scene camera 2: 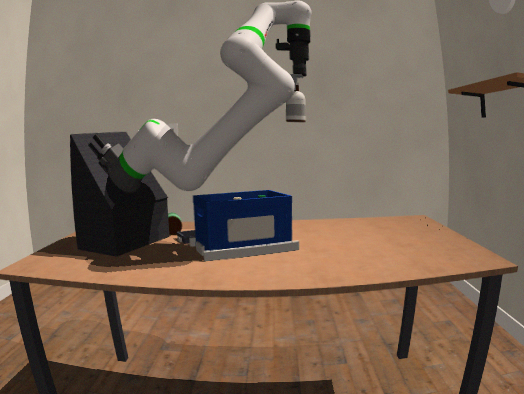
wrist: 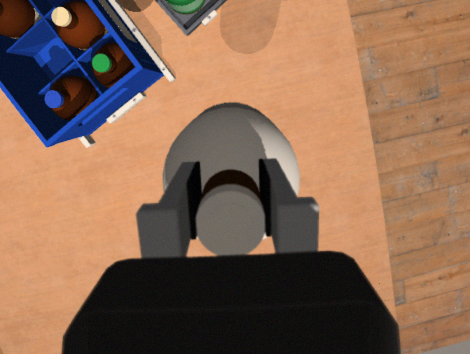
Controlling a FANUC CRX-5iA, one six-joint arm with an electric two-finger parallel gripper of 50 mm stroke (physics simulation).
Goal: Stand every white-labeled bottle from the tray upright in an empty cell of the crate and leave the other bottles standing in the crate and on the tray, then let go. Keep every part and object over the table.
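Frame: origin at the arm's base, x ahead, y left, z up, level; metres.
Where they show: gripper, fingertip midpoint: (wrist: pixel 230 184); arm's base at its link origin: (scene camera 2: pixel 123 176).
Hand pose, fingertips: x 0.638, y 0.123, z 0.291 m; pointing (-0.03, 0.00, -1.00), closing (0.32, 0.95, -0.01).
Note:
Each offset is from my fingertips to the centre of the thing. "*": to the spot under its first point.
My gripper (scene camera 2: pixel 297 85) (wrist: pixel 230 184) is shut on the neck of a white bottle @[0.005 m ahead, 0.002 m right, 0.045 m down] (scene camera 2: pixel 296 111) (wrist: pixel 220 140) with a grey band and a grey cap. It holds the bottle upright, high above the table, to the right of the blue crate @[0.251 m back, 0.148 m right, 0.454 m down] (scene camera 2: pixel 210 227) (wrist: pixel 142 77) in the scene view. In the wrist view the crate holds brown bottles with a cream cap @[0.231 m back, 0.176 m right, 0.456 m down] (wrist: pixel 61 17), a green cap @[0.147 m back, 0.147 m right, 0.456 m down] (wrist: pixel 101 63) and a blue cap @[0.128 m back, 0.235 m right, 0.456 m down] (wrist: pixel 54 99). A cell beside them looks empty. The dark tray @[* 0.179 m back, 0.021 m right, 0.536 m down] (wrist: pixel 187 26) shows in part at the top, with a green object on it.
Light grey rails (scene camera 2: pixel 250 251) (wrist: pixel 167 72) stand around the crate's base. A black sloped stand (scene camera 2: pixel 95 215) carries the arm at the left. A round brown object with a green rim @[0.485 m back, 0.105 m left, 0.504 m down] (scene camera 2: pixel 174 224) is beside it. The table's edge (wrist: pixel 372 135) runs right of the bottle.

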